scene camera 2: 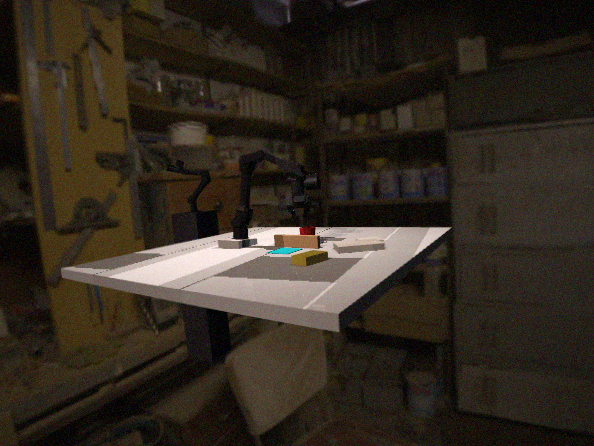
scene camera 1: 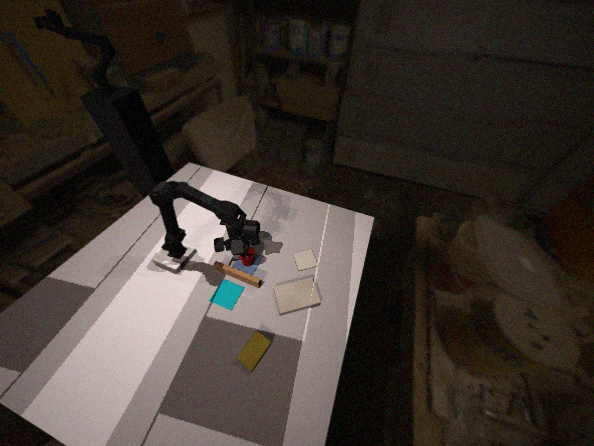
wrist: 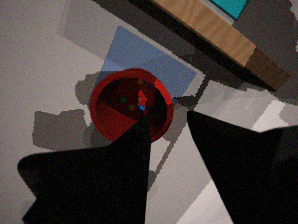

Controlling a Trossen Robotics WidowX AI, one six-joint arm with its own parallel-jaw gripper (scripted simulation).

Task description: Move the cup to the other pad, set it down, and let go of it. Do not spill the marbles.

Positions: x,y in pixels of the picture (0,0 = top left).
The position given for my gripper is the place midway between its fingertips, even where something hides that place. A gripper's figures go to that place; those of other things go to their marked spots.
My gripper (wrist: 168,118): 11 cm from the lens. A blue pad (wrist: 126,51): 18 cm from the lens.
